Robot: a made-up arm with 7 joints.
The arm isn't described. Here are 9 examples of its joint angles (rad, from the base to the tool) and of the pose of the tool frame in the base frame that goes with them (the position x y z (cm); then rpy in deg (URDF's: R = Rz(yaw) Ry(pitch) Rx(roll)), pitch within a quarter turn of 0, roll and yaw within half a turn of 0).
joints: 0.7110 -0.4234 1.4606 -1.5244 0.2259 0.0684 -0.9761
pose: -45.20 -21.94 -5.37 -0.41 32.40 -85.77
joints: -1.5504 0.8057 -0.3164 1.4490 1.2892 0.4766 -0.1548
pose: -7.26 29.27 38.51 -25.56 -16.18 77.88
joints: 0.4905 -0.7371 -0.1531 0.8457 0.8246 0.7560 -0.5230
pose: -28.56 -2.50 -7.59 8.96 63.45 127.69
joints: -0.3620 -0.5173 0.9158 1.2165 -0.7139 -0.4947 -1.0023
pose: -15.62 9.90 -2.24 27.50 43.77 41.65
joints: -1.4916 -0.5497 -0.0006 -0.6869 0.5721 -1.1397 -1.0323
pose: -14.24 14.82 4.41 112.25 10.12 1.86
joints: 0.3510 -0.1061 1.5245 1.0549 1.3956 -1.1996 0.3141
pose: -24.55 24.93 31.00 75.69 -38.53 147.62
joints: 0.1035 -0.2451 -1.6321 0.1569 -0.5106 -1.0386 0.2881
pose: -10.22 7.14 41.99 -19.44 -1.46 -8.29
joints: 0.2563 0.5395 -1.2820 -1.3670 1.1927 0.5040 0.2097
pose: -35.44 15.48 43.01 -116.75 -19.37 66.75
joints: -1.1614 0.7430 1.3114 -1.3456 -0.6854 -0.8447 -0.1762
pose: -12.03 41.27 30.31 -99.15 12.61 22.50
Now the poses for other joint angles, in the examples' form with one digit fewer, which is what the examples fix.
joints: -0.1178 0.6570 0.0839 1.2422 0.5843 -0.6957 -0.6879
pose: -2.7 19.0 18.0 -22.2 32.4 59.9
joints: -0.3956 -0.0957 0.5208 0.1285 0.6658 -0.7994 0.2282
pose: -2.4 6.3 15.8 106.2 -28.2 36.9
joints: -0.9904 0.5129 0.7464 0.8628 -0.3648 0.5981 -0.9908
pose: -2.6 4.1 22.9 -18.6 -11.7 -12.9
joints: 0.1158 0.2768 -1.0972 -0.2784 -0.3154 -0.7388 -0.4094
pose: -26.1 -9.6 48.4 -21.3 -34.8 -15.6
